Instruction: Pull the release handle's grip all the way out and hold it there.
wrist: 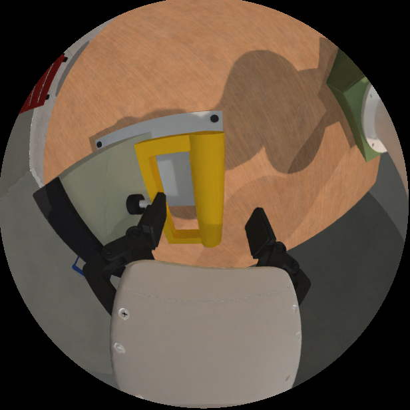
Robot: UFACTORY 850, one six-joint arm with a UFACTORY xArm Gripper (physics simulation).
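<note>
The release handle [172,146] is a yellow rectangular frame, and its grip [208,172] is the thick rounded bar on the right side. It stands in front of a pale green housing [95,175] with a grey metal plate [165,124] and a black end. My gripper [209,211] is open, its fingers wide apart. The near part of the grip shows between the two fingers, with a gap on both sides. The left fingertip overlaps the frame's left rail in the wrist view; whether they touch I cannot tell.
A black knob [135,204] sticks out of the housing beside the left finger. A green block [350,100] under a pale arm base [376,120] is at the right. A red slatted object [44,90] is at the upper left, beyond the wooden table [165,55].
</note>
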